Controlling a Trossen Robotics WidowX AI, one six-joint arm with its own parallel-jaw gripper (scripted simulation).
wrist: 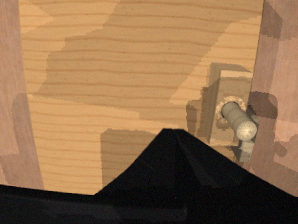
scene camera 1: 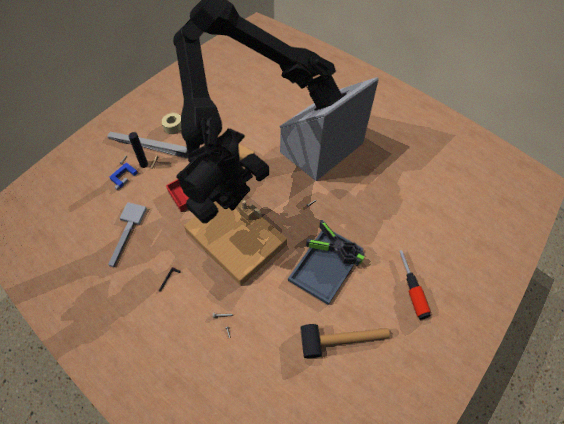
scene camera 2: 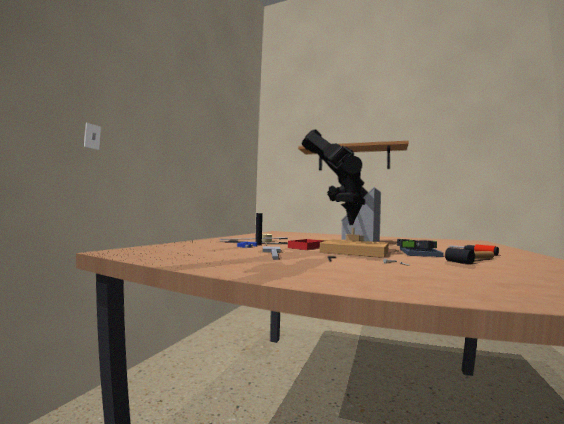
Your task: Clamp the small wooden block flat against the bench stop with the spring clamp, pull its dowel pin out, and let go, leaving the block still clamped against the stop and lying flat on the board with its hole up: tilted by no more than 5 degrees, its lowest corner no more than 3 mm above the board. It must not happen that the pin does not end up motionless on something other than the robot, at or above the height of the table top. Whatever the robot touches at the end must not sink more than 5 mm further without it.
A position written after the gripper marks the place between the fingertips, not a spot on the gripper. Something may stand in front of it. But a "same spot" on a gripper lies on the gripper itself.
gripper: wrist 171, 139; scene camera 1; scene camera 2
same spot on gripper: [scene camera 1: 225, 202] = [scene camera 2: 356, 202]
